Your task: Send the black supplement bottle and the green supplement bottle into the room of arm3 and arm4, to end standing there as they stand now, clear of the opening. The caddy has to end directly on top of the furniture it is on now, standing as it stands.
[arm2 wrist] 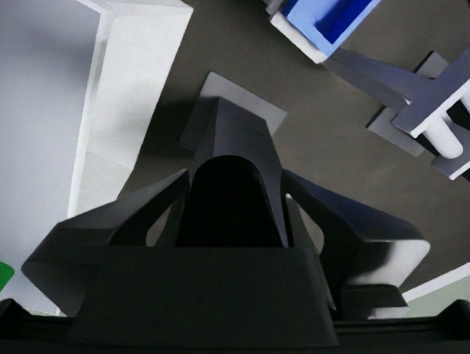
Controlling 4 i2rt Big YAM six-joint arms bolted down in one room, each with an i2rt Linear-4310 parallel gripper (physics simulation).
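Note:
My arm2 gripper point(236, 172) is shut on the black supplement bottle point(227, 210), whose dark rounded shape fills the gap between the fingers. The gripper hangs past the edge of a pale table top point(40, 100), above the floor. A small part of the green supplement bottle point(4, 275) shows at the left edge, over the pale top; its full pose is cut off. I cannot identify the caddy or the opening in this view. The grippers of arm1, arm3 and arm4 do not show.
A blue open container point(306, 20) with a white part under it is at the top right. A grey frame point(435, 97) with white round bars is at the right. A dark grey post point(240, 125) rises from a square floor plate point(272, 112) beyond the fingers. A pale strip is at the lower right.

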